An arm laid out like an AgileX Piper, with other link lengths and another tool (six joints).
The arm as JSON. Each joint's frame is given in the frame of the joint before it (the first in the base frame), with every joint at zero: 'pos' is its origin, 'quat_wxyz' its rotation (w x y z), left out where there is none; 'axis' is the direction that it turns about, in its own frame. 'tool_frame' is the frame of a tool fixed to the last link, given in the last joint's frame.
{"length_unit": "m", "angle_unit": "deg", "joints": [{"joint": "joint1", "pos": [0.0, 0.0, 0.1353], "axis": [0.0, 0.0, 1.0]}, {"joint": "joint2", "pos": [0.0, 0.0, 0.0], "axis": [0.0, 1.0, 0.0]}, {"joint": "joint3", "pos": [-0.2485, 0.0, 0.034], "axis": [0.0, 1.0, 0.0]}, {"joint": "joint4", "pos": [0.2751, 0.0, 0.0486], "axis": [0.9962, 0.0, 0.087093]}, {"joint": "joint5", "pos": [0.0, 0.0, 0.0], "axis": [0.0, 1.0, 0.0]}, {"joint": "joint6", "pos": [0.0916, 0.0, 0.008], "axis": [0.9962, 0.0, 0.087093]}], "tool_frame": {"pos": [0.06, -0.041, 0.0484], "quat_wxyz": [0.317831, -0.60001, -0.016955, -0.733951]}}
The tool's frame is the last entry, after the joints.
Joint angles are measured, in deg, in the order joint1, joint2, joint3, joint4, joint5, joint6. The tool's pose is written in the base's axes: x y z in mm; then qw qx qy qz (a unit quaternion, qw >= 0). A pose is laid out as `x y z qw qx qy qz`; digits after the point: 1 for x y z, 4 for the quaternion.
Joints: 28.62 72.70 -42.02 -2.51 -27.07 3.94
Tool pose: 348.5 145.6 329.6 0.5000 -0.5984 -0.1555 -0.6064
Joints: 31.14 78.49 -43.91 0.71 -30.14 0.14
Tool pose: 358.4 166.9 313.4 0.4994 -0.6034 -0.1661 -0.5991
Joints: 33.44 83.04 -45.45 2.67 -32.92 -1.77
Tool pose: 363.7 185.9 300.2 0.5038 -0.6037 -0.1740 -0.5929
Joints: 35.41 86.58 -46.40 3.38 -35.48 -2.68
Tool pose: 365.0 202.6 288.6 0.5091 -0.6021 -0.1843 -0.5868
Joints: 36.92 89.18 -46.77 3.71 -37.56 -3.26
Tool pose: 364.3 215.1 278.1 0.5129 -0.6015 -0.1932 -0.5812
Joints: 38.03 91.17 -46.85 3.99 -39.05 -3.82
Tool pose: 363.2 224.1 268.2 0.5143 -0.6032 -0.2002 -0.5757
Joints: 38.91 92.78 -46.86 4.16 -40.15 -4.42
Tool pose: 361.8 231.3 259.6 0.5142 -0.6057 -0.2073 -0.5707
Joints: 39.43 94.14 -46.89 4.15 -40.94 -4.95
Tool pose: 361.3 236.3 252.2 0.5125 -0.6088 -0.2135 -0.5666
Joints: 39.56 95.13 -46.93 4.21 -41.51 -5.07
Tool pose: 362.1 238.1 246.6 0.5115 -0.6113 -0.2144 -0.5645
